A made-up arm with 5 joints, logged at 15 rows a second.
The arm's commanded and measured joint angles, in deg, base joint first. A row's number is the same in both.
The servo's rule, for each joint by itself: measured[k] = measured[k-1] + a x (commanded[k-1-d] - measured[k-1]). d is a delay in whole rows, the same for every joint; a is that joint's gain. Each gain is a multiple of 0.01, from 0.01 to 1. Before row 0 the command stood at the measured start. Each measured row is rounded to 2 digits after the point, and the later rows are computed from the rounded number. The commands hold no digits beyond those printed.
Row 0, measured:
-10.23, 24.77, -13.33, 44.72, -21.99
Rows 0 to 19, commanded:
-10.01, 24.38, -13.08, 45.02, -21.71
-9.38, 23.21, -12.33, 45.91, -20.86
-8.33, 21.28, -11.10, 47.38, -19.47
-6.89, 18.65, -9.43, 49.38, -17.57
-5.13, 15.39, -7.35, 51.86, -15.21
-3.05, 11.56, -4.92, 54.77, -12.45
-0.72, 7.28, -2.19, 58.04, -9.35
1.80, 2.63, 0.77, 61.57, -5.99
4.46, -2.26, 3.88, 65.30, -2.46
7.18, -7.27, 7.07, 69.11, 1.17
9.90, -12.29, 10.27, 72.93, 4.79
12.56, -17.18, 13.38, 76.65, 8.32
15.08, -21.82, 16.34, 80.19, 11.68
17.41, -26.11, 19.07, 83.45, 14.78
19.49, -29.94, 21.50, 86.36, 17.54
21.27, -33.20, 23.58, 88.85, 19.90
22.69, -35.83, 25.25, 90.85, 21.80
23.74, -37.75, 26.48, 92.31, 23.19
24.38, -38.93, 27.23, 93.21, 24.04
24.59, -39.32, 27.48, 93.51, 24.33
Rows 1 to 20, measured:
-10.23, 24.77, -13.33, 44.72, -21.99
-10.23, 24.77, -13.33, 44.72, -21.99
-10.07, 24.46, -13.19, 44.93, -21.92
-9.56, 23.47, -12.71, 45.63, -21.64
-8.65, 21.74, -11.81, 46.87, -21.08
-7.35, 19.30, -10.48, 48.65, -20.17
-5.71, 16.21, -8.73, 50.93, -18.88
-3.74, 12.54, -6.60, 53.66, -17.21
-1.51, 8.38, -4.13, 56.77, -15.17
0.94, 3.84, -1.39, 60.18, -12.78
3.54, -0.98, 1.56, 63.82, -10.10
6.23, -5.95, 4.65, 67.58, -7.17
8.95, -10.96, 7.80, 71.38, -4.06
11.62, -15.87, 10.92, 75.12, -0.84
14.18, -20.57, 13.96, 78.72, 2.42
16.57, -24.95, 16.82, 82.08, 5.63
18.73, -28.89, 19.44, 85.12, 8.73
20.61, -32.29, 21.76, 87.77, 11.63
22.15, -35.09, 23.71, 89.96, 14.27
23.33, -37.19, 25.26, 91.63, 16.59
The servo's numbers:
d 2
a 0.74 0.79 0.56 0.71 0.26

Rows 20 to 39, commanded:
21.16, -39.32, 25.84, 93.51, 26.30
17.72, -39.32, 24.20, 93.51, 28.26
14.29, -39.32, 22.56, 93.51, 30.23
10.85, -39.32, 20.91, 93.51, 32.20
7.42, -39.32, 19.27, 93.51, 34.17
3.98, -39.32, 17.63, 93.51, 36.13
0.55, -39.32, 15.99, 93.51, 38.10
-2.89, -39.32, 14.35, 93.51, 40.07
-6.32, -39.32, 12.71, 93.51, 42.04
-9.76, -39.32, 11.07, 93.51, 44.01
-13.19, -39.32, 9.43, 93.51, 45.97
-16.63, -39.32, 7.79, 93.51, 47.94
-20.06, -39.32, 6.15, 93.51, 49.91
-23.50, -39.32, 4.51, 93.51, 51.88
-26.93, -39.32, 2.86, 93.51, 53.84
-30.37, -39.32, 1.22, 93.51, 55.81
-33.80, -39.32, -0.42, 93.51, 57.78
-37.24, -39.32, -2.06, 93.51, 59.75
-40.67, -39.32, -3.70, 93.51, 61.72
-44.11, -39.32, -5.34, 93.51, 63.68
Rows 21 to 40, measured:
24.11, -38.56, 26.36, 92.75, 18.53
24.47, -39.16, 26.99, 93.29, 20.04
22.02, -39.29, 26.35, 93.45, 21.67
18.84, -39.31, 25.15, 93.49, 23.38
15.47, -39.32, 23.70, 93.50, 25.16
12.05, -39.32, 22.14, 93.51, 26.99
8.62, -39.32, 20.53, 93.51, 28.86
5.19, -39.32, 18.91, 93.51, 30.75
1.76, -39.32, 17.27, 93.51, 32.66
-1.68, -39.32, 15.63, 93.51, 34.59
-5.11, -39.32, 13.99, 93.51, 36.53
-8.55, -39.32, 12.35, 93.51, 38.47
-11.98, -39.32, 10.71, 93.51, 40.42
-15.42, -39.32, 9.07, 93.51, 42.38
-18.85, -39.32, 7.43, 93.51, 44.34
-22.29, -39.32, 5.79, 93.51, 46.30
-25.72, -39.32, 4.15, 93.51, 48.26
-29.16, -39.32, 2.51, 93.51, 50.22
-32.59, -39.32, 0.87, 93.51, 52.19
-36.03, -39.32, -0.77, 93.51, 54.16

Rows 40 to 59, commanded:
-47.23, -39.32, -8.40, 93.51, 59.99
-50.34, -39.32, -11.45, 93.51, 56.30
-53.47, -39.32, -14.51, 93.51, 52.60
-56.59, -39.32, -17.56, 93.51, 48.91
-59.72, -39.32, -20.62, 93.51, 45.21
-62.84, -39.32, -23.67, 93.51, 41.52
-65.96, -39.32, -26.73, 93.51, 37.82
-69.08, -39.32, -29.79, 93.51, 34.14
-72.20, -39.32, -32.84, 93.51, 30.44
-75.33, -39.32, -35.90, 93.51, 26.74
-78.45, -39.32, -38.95, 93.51, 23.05
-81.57, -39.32, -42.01, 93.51, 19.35
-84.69, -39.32, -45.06, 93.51, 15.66
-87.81, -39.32, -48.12, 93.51, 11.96
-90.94, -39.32, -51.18, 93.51, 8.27
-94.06, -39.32, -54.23, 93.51, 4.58
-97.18, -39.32, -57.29, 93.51, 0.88
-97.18, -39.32, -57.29, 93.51, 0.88
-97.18, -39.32, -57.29, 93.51, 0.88
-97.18, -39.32, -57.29, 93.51, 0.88
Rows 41 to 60, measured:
-39.46, -39.32, -2.41, 93.51, 56.13
-42.90, -39.32, -4.05, 93.51, 58.09
-46.10, -39.32, -6.49, 93.51, 58.58
-49.24, -39.32, -9.27, 93.51, 57.99
-52.37, -39.32, -12.20, 93.51, 56.59
-55.49, -39.32, -15.20, 93.51, 54.59
-58.62, -39.32, -18.24, 93.51, 52.15
-61.74, -39.32, -21.28, 93.51, 49.39
-64.86, -39.32, -24.33, 93.51, 46.38
-67.98, -39.32, -27.39, 93.51, 43.20
-71.10, -39.32, -30.44, 93.51, 39.88
-74.23, -39.32, -33.50, 93.51, 36.46
-77.35, -39.32, -36.55, 93.51, 32.97
-80.47, -39.32, -39.61, 93.51, 29.43
-83.59, -39.32, -42.66, 93.51, 25.85
-86.71, -39.32, -45.72, 93.51, 22.24
-89.84, -39.32, -48.78, 93.51, 18.61
-92.96, -39.32, -51.83, 93.51, 14.96
-96.08, -39.32, -54.89, 93.51, 11.30
-96.89, -39.32, -56.23, 93.51, 8.59

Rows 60 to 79, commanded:
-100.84, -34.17, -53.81, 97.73, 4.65
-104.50, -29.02, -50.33, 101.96, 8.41
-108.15, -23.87, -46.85, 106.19, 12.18
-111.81, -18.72, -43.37, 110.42, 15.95
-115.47, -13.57, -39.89, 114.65, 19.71
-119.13, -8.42, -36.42, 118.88, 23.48
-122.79, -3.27, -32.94, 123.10, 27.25
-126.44, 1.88, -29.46, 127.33, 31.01
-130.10, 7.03, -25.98, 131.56, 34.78
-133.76, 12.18, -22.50, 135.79, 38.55
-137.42, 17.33, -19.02, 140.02, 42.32
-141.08, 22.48, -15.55, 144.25, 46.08
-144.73, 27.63, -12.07, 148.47, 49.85
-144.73, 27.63, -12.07, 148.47, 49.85
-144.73, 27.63, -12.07, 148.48, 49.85
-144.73, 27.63, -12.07, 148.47, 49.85
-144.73, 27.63, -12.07, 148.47, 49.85
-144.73, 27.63, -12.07, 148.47, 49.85
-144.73, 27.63, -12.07, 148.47, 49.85
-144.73, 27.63, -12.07, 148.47, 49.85
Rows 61 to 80, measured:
-97.10, -39.32, -56.82, 93.51, 6.59
-97.16, -39.32, -57.08, 93.51, 5.11
-99.88, -35.25, -55.25, 96.51, 4.99
-103.30, -30.33, -52.49, 100.38, 5.88
-106.89, -25.23, -49.33, 104.51, 7.52
-110.53, -20.09, -45.99, 108.71, 9.71
-114.19, -14.94, -42.57, 112.93, 12.31
-117.85, -9.79, -39.13, 117.15, 15.21
-121.51, -4.64, -35.66, 121.37, 18.34
-125.16, 0.51, -32.19, 125.60, 21.63
-128.82, 5.66, -28.71, 129.83, 25.05
-132.48, 10.81, -25.23, 134.06, 28.56
-136.14, 15.96, -21.75, 138.29, 32.14
-139.80, 21.11, -18.28, 142.52, 35.76
-143.45, 26.26, -14.80, 146.74, 39.42
-144.40, 27.34, -13.27, 147.97, 42.13
-144.64, 27.57, -12.60, 148.33, 44.14
-144.71, 27.62, -12.30, 148.43, 45.62
-144.72, 27.63, -12.17, 148.46, 46.72
-144.73, 27.63, -12.11, 148.47, 47.53

